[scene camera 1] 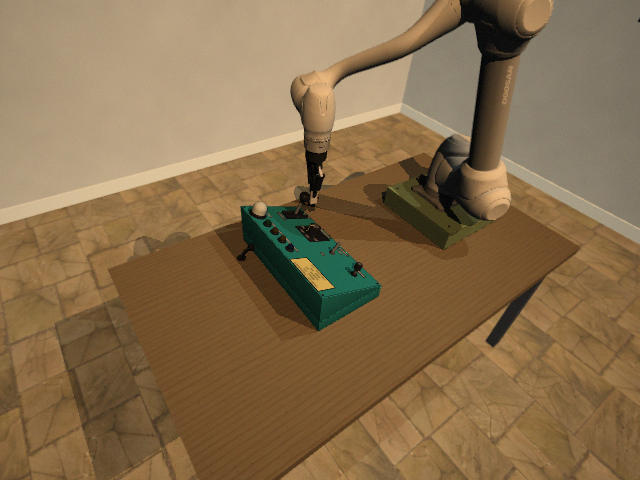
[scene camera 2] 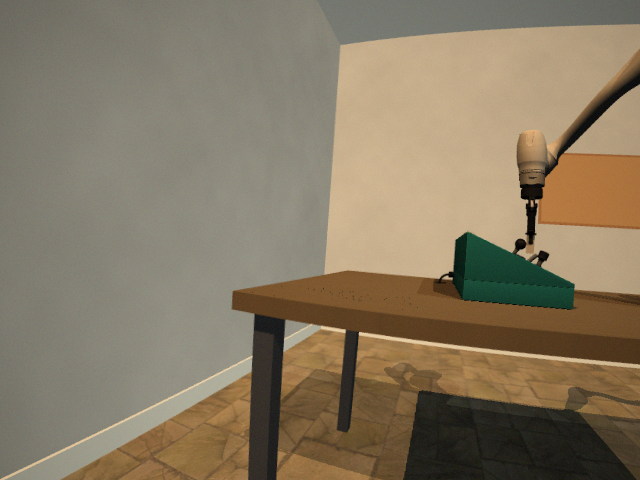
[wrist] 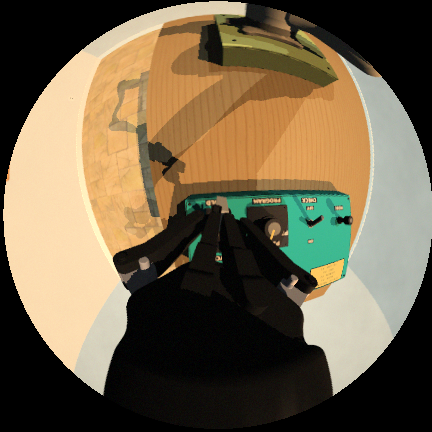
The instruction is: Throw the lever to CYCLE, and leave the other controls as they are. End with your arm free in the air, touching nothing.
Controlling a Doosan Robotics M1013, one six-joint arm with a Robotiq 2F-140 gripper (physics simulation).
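Pixels of known places: gripper, fingertip midpoint: [scene camera 1: 312, 202] [scene camera 2: 529, 253] [wrist: 219, 203]; arm's base, link origin: [scene camera 1: 439, 195].
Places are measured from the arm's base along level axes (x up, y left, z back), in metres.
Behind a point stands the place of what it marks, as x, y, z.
Note:
The green control box [scene camera 1: 343, 276] {0.031, 0.195, -0.661} [scene camera 2: 496, 276] {-0.014, 0.268, -0.724} [wrist: 327, 245] {0.038, 0.145, -0.681} sits on the table with its sloped face towards the arm's base. The black-knobbed lever [scene camera 1: 304, 197] {0.095, -0.155, -0.598} [scene camera 2: 520, 243] {0.087, -0.150, -0.592} rises from a dark slot near one end of that face; in the wrist view my fingers hide it. A label ending in "LD" [wrist: 211, 202] {-0.013, -0.177, -0.574} shows at the base-side end; another label [wrist: 218, 258] {0.037, -0.163, -0.692}, at the opposite end, is mostly covered. My gripper [scene camera 1: 313, 202] {0.055, -0.158, -0.556} [scene camera 2: 530, 248] {0.055, -0.158, -0.556} [wrist: 219, 203] {0.055, -0.158, -0.556} is shut and empty, its tips close against the knob's base side; contact is not clear.
Beside the lever are the PROGRAM knob [wrist: 273, 228] {0.042, -0.049, -0.613}, CHECK toggle [wrist: 315, 221] {0.034, 0.067, -0.605} and a black-tipped switch [scene camera 1: 357, 266] {0.052, 0.197, -0.609} [wrist: 345, 220] {0.044, 0.180, -0.602}. A white dome [scene camera 1: 259, 208] {0.114, -0.153, -0.784} and several dark buttons line the box's high edge. The arm stands on an olive base [scene camera 1: 418, 215] {-0.011, 0.049, -0.168} [wrist: 270, 60] {-0.033, -0.015, -0.171}.

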